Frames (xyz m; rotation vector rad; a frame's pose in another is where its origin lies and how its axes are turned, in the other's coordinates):
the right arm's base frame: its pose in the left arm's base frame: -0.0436 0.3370 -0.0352 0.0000 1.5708 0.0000
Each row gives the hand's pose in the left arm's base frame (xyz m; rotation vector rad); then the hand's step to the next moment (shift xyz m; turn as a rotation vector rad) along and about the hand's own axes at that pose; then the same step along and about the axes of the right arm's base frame.
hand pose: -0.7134 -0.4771 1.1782 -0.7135 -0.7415 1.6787
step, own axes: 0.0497 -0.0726 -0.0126 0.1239 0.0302 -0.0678
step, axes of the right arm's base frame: -0.0447 0.0637 0.0429 0.0758 0.1226 0.0091
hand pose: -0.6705 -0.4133 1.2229 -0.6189 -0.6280 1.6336
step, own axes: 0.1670 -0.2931 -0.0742 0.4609 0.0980 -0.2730
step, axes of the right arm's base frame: -0.1443 0.2093 0.2338 0.2865 0.4594 0.0585
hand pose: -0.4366 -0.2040 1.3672 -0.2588 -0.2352 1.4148
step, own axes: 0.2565 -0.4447 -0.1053 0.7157 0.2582 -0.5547
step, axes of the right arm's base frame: -0.0422 0.1894 0.4868 0.6025 0.7229 0.0323
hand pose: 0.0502 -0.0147 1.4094 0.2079 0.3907 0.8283
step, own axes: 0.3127 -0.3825 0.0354 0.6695 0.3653 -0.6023
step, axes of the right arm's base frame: 0.1736 -0.0196 0.4635 0.5986 0.7605 -0.0878
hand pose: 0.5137 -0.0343 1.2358 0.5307 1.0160 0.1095
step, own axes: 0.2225 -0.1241 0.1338 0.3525 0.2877 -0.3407
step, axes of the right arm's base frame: 0.1768 -0.0845 0.2108 0.2800 0.4920 -0.0511
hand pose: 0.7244 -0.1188 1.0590 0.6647 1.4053 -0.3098
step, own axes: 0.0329 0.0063 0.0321 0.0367 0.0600 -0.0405
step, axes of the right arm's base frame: 0.0296 -0.0082 0.0348 0.0220 0.0777 0.0078
